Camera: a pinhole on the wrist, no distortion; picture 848 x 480 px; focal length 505.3 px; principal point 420.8 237.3 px. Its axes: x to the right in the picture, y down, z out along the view. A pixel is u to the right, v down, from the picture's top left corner.
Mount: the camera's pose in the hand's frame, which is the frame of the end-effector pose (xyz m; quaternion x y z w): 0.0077 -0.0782 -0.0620 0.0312 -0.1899 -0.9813 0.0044
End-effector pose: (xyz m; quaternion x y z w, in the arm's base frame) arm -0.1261 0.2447 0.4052 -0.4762 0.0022 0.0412 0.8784
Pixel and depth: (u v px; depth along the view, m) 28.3 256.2 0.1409
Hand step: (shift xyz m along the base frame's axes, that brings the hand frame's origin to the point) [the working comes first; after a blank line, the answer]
In the camera's frame: -0.1094 0.0053 0.1409

0.1071 0.0566 0.0611
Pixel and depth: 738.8 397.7 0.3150
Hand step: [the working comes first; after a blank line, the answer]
In the camera's frame: 0.1982 0.1000 0.3150

-0.2143 0.1674 0.1968
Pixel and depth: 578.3 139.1 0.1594
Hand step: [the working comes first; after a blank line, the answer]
In the camera's frame: 0.0497 -0.0310 0.1594

-0.0548 0.0607 0.0336
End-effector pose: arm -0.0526 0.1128 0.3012 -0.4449 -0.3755 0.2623 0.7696
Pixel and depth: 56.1 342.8 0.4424
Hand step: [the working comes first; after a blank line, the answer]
In the camera's frame: -0.3193 0.0924 0.4424

-0.1528 0.4192 0.2255
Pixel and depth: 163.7 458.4 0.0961
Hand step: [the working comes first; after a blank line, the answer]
In the camera's frame: -0.0489 0.0420 0.0961

-0.0022 0.0218 0.1029
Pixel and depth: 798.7 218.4 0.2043
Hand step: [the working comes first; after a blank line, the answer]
In the camera's frame: 0.1528 -0.0076 0.2043

-0.1851 -0.0592 -0.0188
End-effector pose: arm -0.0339 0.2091 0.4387 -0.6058 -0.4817 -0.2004 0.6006
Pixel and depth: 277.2 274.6 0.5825
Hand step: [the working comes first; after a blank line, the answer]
In the camera's frame: -0.1655 0.0430 0.5825

-0.0227 0.5291 -0.0426
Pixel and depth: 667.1 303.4 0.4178
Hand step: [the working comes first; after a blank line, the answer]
In the camera's frame: 0.2036 0.0547 0.4178

-0.1944 0.2348 -0.2604
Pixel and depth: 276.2 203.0 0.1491
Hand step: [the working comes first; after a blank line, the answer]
In the camera's frame: -0.0427 -0.0101 0.1491

-0.0167 0.0806 0.0254
